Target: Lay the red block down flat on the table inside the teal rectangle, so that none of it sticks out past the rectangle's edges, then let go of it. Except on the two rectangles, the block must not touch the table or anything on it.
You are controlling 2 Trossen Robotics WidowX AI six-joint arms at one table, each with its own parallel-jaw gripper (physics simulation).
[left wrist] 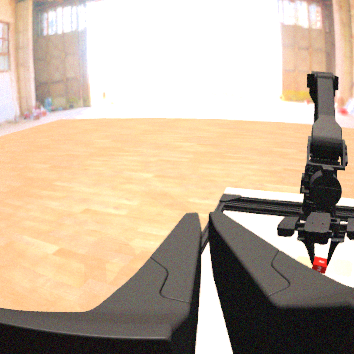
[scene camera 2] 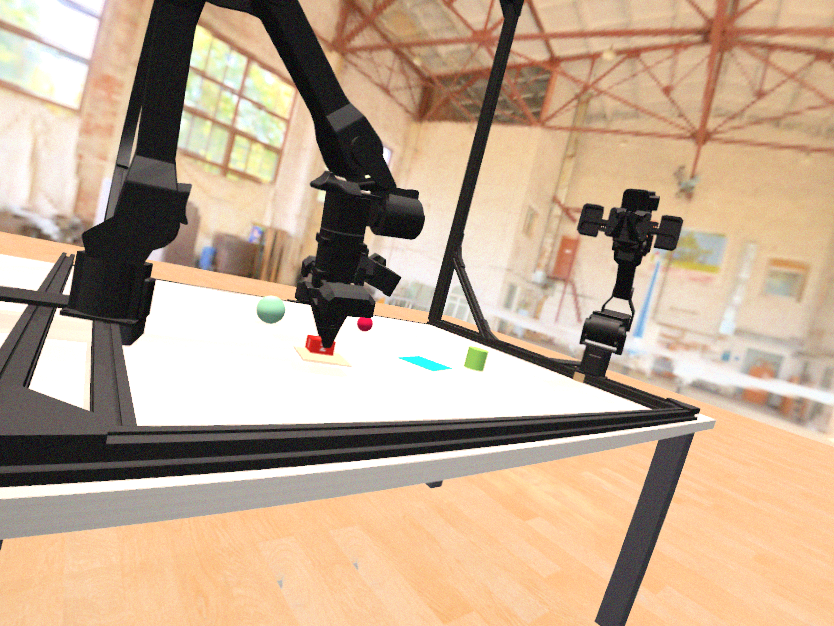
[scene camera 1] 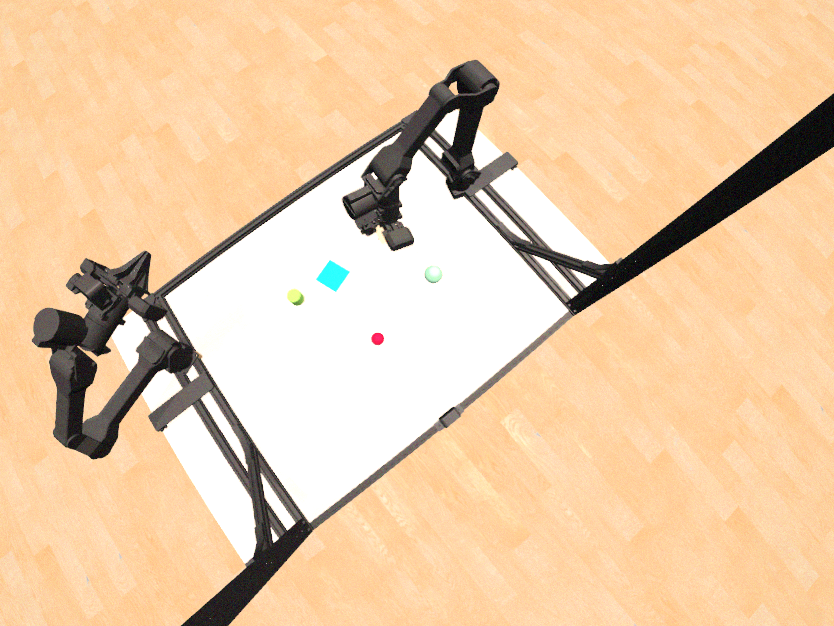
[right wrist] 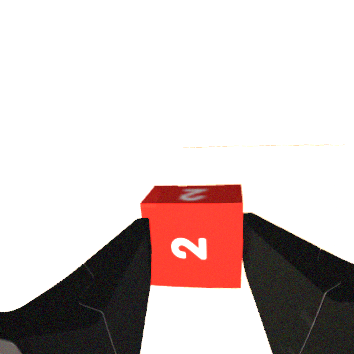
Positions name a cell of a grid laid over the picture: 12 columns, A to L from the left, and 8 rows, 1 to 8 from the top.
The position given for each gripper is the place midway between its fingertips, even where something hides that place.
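The left gripper (scene camera 1: C4) is shut and holds nothing; the same frame shows the right gripper (scene camera 1: F4). Scene camera 2 shows the left gripper (scene camera 2: J3) and the right gripper (scene camera 2: E5). In the left wrist view: the left gripper (left wrist: G6), the right gripper (left wrist: K6). In the right wrist view: the right gripper (right wrist: G6) and a pale rectangle (right wrist: K5).
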